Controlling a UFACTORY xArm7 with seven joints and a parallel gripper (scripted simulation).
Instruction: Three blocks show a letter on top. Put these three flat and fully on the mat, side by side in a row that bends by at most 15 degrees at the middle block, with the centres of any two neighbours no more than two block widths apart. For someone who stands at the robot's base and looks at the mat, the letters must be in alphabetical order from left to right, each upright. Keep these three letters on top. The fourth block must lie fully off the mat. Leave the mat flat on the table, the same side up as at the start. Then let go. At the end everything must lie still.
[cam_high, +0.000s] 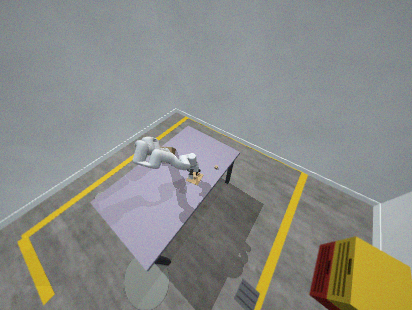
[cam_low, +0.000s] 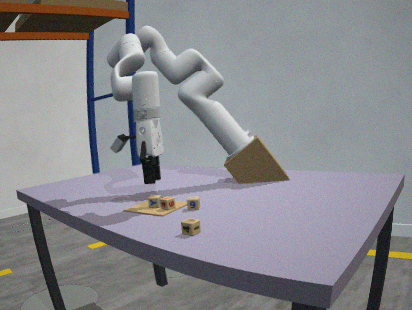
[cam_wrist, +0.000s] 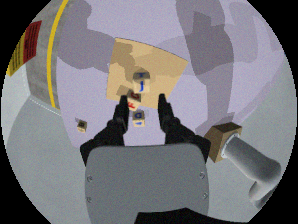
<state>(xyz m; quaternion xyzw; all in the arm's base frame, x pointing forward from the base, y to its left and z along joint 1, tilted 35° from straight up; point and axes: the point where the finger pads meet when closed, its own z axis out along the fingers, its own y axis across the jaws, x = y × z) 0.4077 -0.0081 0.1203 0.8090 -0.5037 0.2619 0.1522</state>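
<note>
Now: hand 90 mm above the tan mat.
</note>
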